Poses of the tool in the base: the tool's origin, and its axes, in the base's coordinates. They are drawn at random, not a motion.
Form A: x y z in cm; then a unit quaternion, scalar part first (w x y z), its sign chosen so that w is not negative.
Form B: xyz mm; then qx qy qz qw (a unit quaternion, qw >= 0). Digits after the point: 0 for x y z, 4 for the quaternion.
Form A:
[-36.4, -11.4, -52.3, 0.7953, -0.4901, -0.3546, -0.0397]
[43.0, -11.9, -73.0, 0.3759, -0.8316, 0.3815, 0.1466]
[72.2, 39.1, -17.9, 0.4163, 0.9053, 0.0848, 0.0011]
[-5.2, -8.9, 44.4, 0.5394, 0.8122, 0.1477, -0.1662]
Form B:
[-364, -114, -523, -0.4901, -0.3546, -0.0397, 0.7953]
[430, -119, -730, -0.8316, 0.3815, 0.1466, 0.3759]
[722, 391, -179, 0.9053, 0.0848, 0.0011, 0.4163]
[-52, -89, 444, 0.8122, 0.1477, -0.1662, 0.5394]

